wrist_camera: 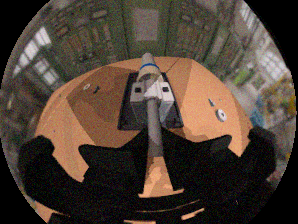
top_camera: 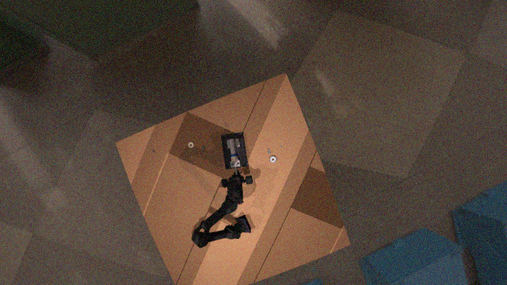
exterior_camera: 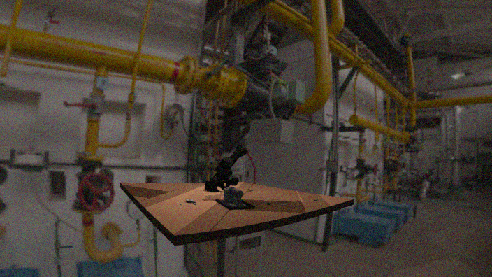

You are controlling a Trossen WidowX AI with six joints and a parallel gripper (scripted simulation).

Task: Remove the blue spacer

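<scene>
Right now the grey shaft is 30 mm ahead of my gripper tip, 10 mm to the right of it and 20 mm above it. Round my gripper tip: blue spacer (90 mm ahead, 40 mm to the right, 20 mm above).
</scene>
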